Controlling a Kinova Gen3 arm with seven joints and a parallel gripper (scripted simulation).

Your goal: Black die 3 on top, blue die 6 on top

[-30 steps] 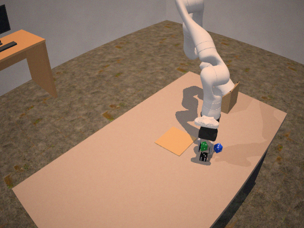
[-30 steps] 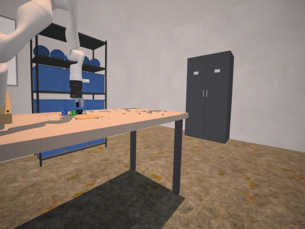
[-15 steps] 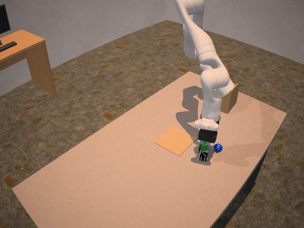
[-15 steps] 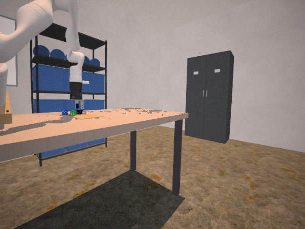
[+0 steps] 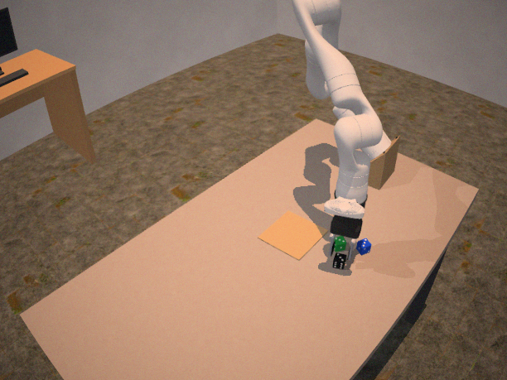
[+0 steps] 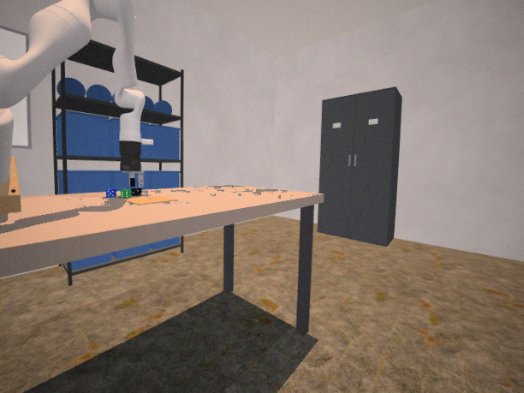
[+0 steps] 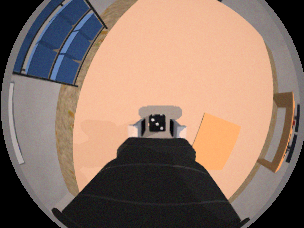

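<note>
The black die lies 4 cm below my hand. Also, from my hand: blue die (8 cm behind, 3 cm to the left, 4 cm below); then green die (5 cm behind, 3 cm to the right, 4 cm below); then orange mat (2 cm behind, 16 cm to the right, 5 cm below).
</note>
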